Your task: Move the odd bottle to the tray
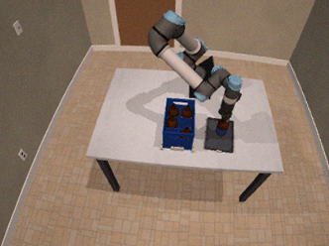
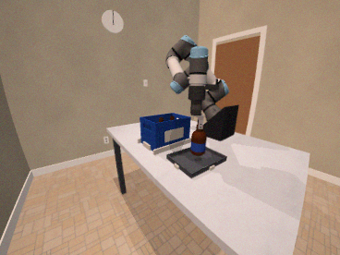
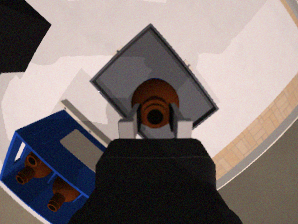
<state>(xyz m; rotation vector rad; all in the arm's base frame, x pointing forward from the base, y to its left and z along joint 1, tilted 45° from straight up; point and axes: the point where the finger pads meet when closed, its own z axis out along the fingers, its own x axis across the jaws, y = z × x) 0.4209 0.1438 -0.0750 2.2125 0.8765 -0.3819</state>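
Now: the bottle 7 cm below my hand. Also, from my hand: dark tray 18 cm below; blue crate 1 cm behind, 28 cm to the right, 11 cm below.
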